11 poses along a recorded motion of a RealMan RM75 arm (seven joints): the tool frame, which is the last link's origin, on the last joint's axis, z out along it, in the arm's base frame.
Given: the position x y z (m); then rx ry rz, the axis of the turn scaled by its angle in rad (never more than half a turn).
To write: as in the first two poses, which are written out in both.
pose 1, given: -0.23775, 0.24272, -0.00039, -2.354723, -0.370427, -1.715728
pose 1, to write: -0.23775, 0.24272, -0.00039, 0.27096, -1.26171, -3.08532
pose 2, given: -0.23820, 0.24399, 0.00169, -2.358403, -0.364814, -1.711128
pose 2, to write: -0.23820, 0.24399, 0.00169, 0.25894, -1.25799, -3.07562
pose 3, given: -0.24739, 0.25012, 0.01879, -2.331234, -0.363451, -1.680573
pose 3, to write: -0.24739, 0.25012, 0.01879, 0.18835, -1.25418, -2.97484
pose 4, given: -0.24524, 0.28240, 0.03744, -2.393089, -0.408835, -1.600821
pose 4, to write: -0.24524, 0.28240, 0.03744, 0.27084, -1.18434, -3.04119
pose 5, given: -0.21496, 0.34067, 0.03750, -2.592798, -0.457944, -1.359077
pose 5, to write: -0.21496, 0.34067, 0.03750, 0.33592, -0.96811, -3.11550
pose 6, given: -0.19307, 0.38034, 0.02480, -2.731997, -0.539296, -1.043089
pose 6, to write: -0.19307, 0.38034, 0.02480, 0.37567, -0.73463, -3.10490
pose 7, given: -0.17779, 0.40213, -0.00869, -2.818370, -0.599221, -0.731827
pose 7, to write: -0.17779, 0.40213, -0.00869, 0.40034, -0.52048, -3.07159
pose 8, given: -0.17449, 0.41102, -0.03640, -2.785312, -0.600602, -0.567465
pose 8, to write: -0.17449, 0.41102, -0.03640, 0.38966, -0.43092, -2.98153
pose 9, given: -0.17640, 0.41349, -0.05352, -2.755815, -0.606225, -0.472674
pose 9, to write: -0.17640, 0.41349, -0.05352, 0.39160, -0.37979, -2.92667
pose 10, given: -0.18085, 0.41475, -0.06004, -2.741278, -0.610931, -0.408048
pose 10, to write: -0.18085, 0.41475, -0.06004, 0.39604, -0.34241, -2.89683
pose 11, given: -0.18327, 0.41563, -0.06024, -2.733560, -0.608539, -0.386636
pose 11, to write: -0.18327, 0.41563, -0.06024, 0.39475, -0.33058, -2.88316
